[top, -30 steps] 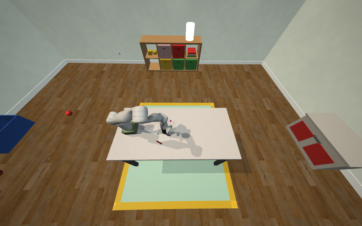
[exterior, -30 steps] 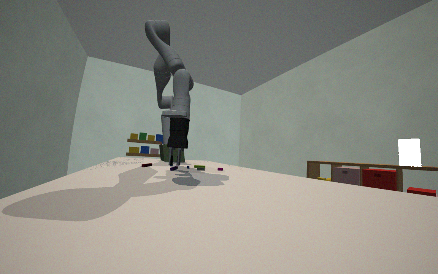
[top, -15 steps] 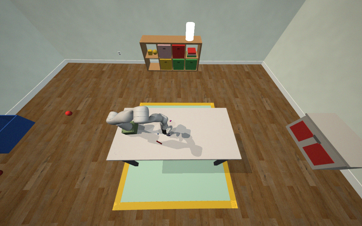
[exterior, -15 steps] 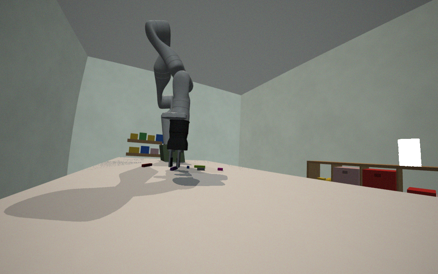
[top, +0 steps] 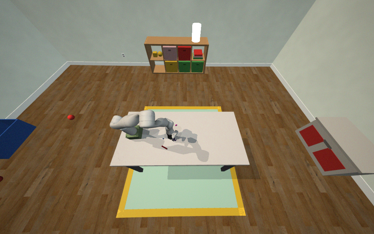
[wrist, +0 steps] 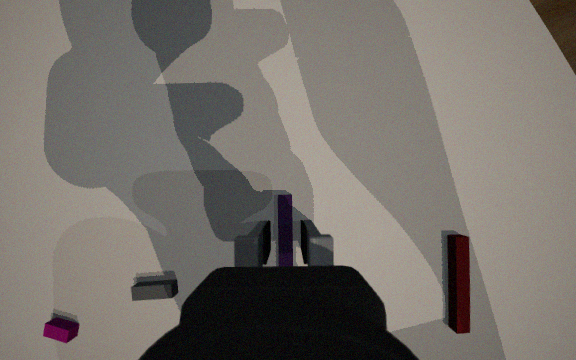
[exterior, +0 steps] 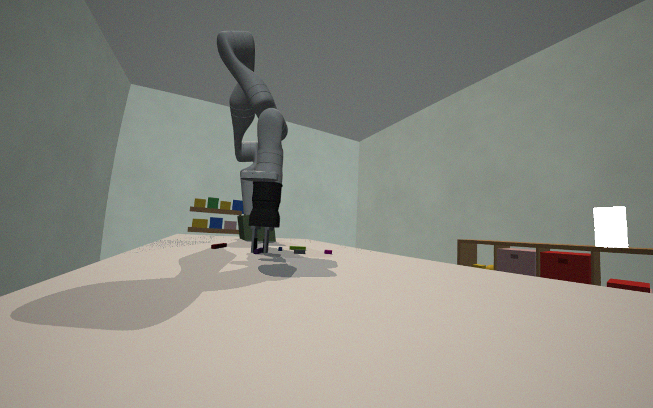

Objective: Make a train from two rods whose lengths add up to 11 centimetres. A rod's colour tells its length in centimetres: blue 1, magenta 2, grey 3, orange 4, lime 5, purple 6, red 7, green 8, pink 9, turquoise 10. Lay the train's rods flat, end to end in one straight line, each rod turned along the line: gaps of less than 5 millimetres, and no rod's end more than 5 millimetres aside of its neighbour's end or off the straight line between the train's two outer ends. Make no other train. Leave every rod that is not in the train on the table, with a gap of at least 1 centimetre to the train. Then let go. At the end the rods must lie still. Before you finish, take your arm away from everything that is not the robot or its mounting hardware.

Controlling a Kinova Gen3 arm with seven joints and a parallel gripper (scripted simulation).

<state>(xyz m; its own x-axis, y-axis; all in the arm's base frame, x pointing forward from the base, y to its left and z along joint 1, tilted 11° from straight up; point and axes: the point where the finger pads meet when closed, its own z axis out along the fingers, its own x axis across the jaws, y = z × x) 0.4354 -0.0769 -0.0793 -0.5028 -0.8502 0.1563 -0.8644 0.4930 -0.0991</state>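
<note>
Right now my hand is 1 cm above the purple rod. From my hand the other things lie so: small blue rod (5 cm behind, 7 cm to the left, 1 cm below); then grey rod (1 cm ahead, 10 cm to the left, 1 cm below); then red rod (10 cm behind, 9 cm to the right, 1 cm below).
</note>
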